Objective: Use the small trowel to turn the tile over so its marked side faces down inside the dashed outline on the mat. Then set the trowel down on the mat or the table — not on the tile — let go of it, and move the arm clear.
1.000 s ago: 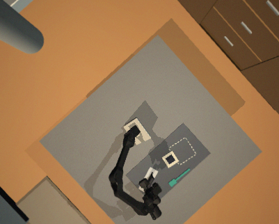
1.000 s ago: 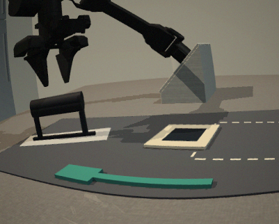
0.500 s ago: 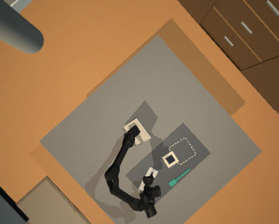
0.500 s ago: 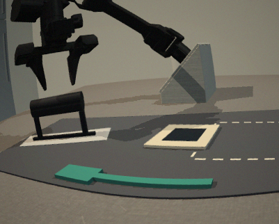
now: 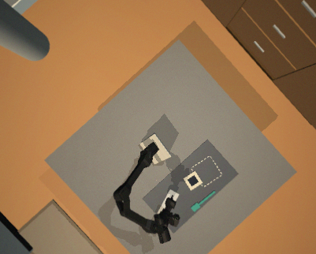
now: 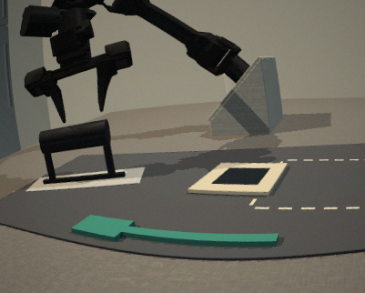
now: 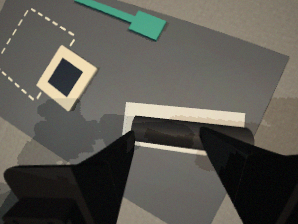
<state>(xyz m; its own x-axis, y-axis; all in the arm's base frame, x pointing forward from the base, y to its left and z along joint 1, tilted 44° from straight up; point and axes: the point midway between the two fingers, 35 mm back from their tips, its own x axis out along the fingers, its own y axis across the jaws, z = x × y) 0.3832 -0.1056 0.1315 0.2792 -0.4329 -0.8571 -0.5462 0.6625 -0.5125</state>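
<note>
The dark mat is 1 cm ahead of my gripper tip, 19 cm to the left of it and 12 cm below it. From my gripper tip the other things lie so: trowel 15 cm ahead, 18 cm to the left, 10 cm below; then tile 2 cm behind, 23 cm to the left, 10 cm below.
</note>
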